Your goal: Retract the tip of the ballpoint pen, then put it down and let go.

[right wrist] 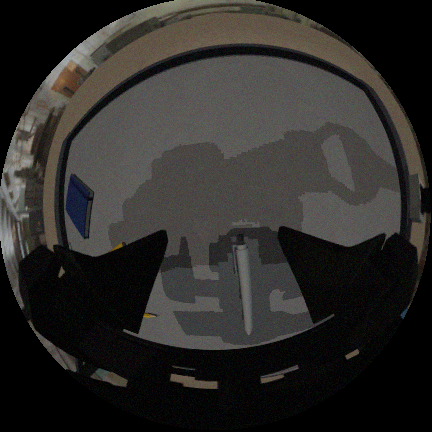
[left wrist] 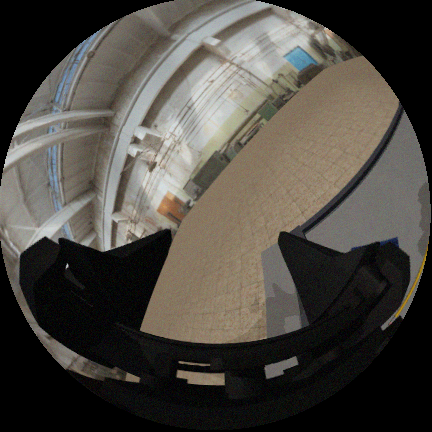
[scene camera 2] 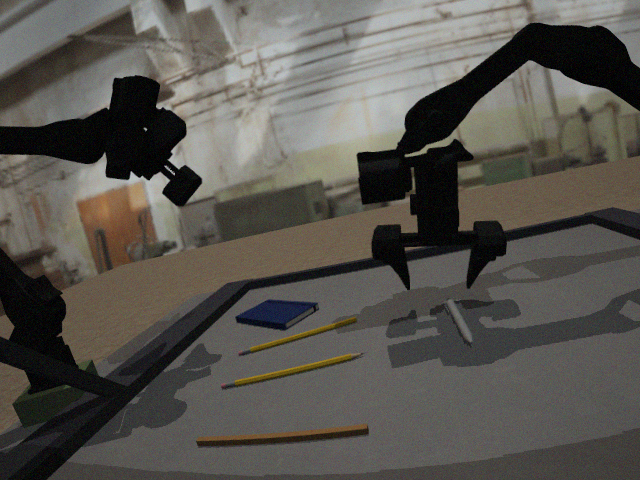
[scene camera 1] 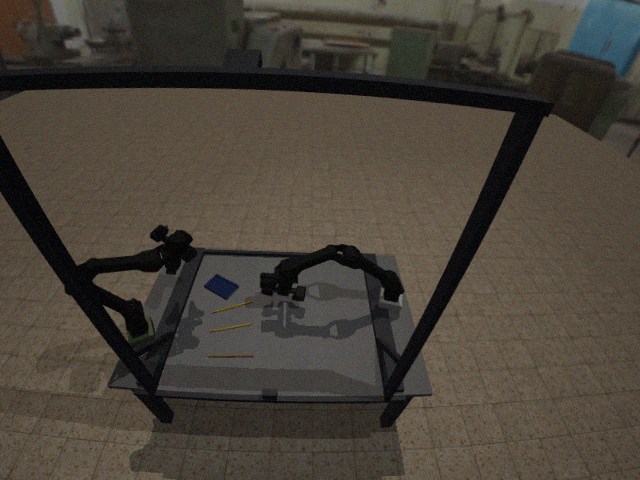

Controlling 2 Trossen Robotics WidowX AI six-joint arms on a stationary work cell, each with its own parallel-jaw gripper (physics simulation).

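Places are measured from the left arm's base along level axes (x right, y ahead, z up), in centimetres.
Where they show: left gripper, fingertip midpoint: (left wrist: 226, 236) (scene camera 2: 166, 166); right gripper, fingertip midpoint: (right wrist: 223, 234) (scene camera 2: 438, 287) (scene camera 1: 282, 297); left arm's base at its link origin: (scene camera 1: 139, 329); right arm's base at its link origin: (scene camera 1: 391, 295).
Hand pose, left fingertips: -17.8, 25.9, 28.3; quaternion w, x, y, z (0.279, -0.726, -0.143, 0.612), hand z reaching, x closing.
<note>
Things, the pixels of their centre, and the offset from my left fingertips, as dx, dy, dz. Level surfaces: height alone.
- ballpoint pen at the middle of its body: (right wrist: 245, 298) (scene camera 2: 458, 319) (scene camera 1: 284, 314) +36.6, +31.2, -31.8
- blue notebook at the middle of its body: (scene camera 2: 276, 313) (right wrist: 76, 201) (scene camera 1: 221, 286) +8.1, +12.2, -31.7
- orange stick at the middle of its body: (scene camera 2: 277, 437) (scene camera 1: 230, 355) +44.0, +3.7, -31.9
- table at its surface level: dz -32.2
The ballpoint pen (scene camera 1: 284, 314) (scene camera 2: 459, 321) (right wrist: 244, 285) is pale grey with a dark button and a side clip. It lies on the table, its button end toward the back and its pointed end toward the front. Whether the writing tip sticks out is too small to tell. My right gripper (scene camera 2: 438, 287) (right wrist: 223, 234) is open and empty, pointing down above the pen's button end; the pen shows between its fingers in the right wrist view, right of their middle. My left gripper (left wrist: 226, 236) is open and empty, raised over the table's left edge, far from the pen.
A blue notebook (scene camera 1: 221, 286) (scene camera 2: 277, 314) (right wrist: 79, 206) lies back left. Two yellow pencils (scene camera 1: 231, 307) (scene camera 2: 292, 369) and an orange stick (scene camera 1: 230, 355) (scene camera 2: 282, 436) lie left of the pen. A dark frame surrounds the table (scene camera 1: 310, 356).
</note>
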